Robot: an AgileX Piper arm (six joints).
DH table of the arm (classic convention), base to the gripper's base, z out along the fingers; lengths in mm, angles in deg. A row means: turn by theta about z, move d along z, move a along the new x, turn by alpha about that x. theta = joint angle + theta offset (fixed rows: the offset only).
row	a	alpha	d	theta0
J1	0	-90	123	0
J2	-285.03	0	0	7.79
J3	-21.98	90	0	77.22
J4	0	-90	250.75	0
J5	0	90	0	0
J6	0	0	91	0
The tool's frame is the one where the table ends.
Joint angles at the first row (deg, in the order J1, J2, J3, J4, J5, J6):
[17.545, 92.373, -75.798, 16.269, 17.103, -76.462]
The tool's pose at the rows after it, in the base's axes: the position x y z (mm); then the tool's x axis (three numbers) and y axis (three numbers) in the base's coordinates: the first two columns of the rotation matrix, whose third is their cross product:
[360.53 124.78 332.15 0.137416 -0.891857 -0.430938 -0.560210 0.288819 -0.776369]
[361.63 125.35 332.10 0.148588 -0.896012 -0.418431 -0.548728 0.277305 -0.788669]
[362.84 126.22 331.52 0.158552 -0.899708 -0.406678 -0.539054 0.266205 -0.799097]
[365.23 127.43 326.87 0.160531 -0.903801 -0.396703 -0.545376 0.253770 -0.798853]
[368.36 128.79 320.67 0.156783 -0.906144 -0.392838 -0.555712 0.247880 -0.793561]
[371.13 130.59 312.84 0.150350 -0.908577 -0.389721 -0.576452 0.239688 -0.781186]
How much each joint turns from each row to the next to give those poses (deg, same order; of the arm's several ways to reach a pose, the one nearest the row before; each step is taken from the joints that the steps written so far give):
[0.475, 0.139, 0.000, -0.127, -0.740, -2.357]
[0.091, 0.173, 0.001, -0.128, -0.833, -0.832]
[0.124, 0.242, 0.000, -0.127, -0.779, -0.743]
[0.073, 0.714, 0.000, -0.093, -0.124, -0.506]
[0.054, 0.943, 0.000, -0.004, -0.138, -0.127]
[0.092, 1.054, -0.001, 0.005, 0.472, 0.001]

